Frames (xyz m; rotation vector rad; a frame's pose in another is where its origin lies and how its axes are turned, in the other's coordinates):
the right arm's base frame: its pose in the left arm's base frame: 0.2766 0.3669 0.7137 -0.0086 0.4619 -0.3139
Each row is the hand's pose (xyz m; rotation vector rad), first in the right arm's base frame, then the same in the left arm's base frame.
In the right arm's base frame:
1: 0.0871 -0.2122 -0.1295 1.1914 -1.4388 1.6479
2: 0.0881 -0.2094 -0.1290 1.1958 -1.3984 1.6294
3: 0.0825 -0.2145 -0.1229 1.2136 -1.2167 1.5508
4: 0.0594 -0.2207 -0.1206 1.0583 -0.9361 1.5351
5: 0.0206 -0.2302 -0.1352 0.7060 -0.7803 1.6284
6: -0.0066 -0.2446 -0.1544 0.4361 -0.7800 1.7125
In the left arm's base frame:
1: 0.2308 0.1469 0.5763 1.1750 -1.2427 1.0787
2: 0.2326 0.1492 0.5761 1.1835 -1.2040 1.0593
3: 0.2291 0.1457 0.5844 1.2208 -1.0297 0.9767
4: 0.2087 0.1465 0.5971 1.1348 -0.7274 0.9790
5: 0.1665 0.1500 0.6017 0.8653 -0.5147 1.1261
6: 0.1308 0.1457 0.5975 0.6390 -0.4730 1.2564

